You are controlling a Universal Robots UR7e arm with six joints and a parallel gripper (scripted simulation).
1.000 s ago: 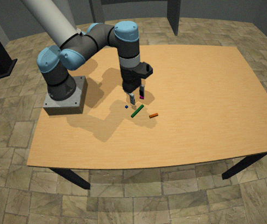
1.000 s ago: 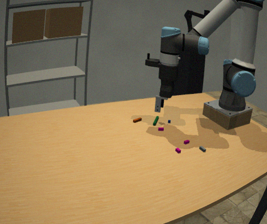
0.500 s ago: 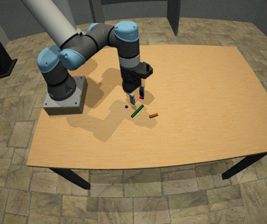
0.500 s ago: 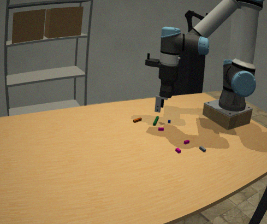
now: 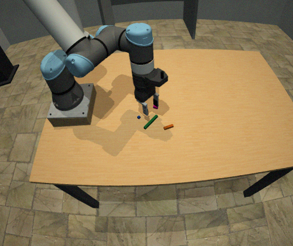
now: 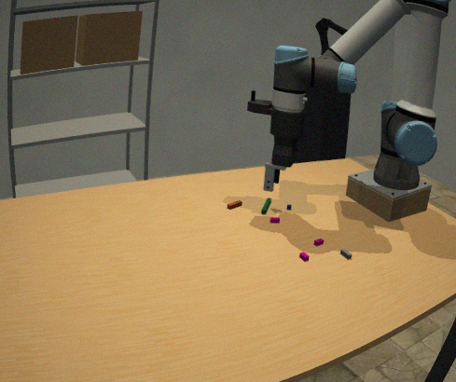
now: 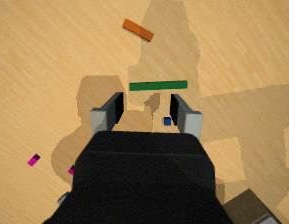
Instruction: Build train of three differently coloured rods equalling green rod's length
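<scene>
Right now the blue rod is 50 mm behind my hand, 20 mm to the left of it and 70 mm below it. From my hand the other things lie so: grey rod 270 mm to the left, 70 mm below; orange rod 60 mm ahead, 60 mm to the right, 70 mm below; green rod 10 mm behind, 20 mm to the right, 70 mm below.
</scene>
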